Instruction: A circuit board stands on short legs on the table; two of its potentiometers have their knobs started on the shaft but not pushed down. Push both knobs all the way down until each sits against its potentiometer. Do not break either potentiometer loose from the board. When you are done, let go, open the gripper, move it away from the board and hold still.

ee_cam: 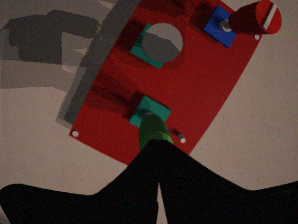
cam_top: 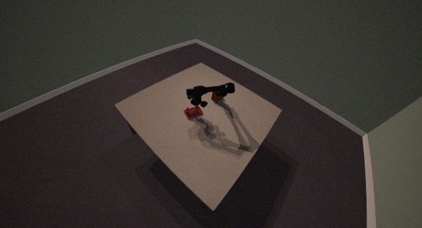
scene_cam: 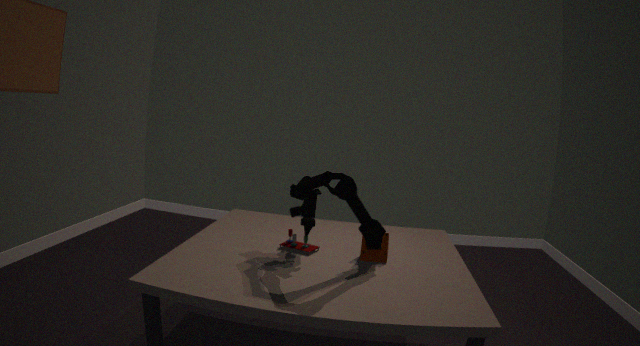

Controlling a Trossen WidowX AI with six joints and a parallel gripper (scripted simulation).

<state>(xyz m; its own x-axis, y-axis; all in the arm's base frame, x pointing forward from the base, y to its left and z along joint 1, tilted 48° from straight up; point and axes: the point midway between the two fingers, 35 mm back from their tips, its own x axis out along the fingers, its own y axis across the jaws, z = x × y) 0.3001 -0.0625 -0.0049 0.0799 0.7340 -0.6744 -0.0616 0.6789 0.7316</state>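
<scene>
The green knob lies 20 mm below my gripper tip. From my gripper tip the other things lie so: red knob: 80 mm ahead, 50 mm to the right.
</scene>
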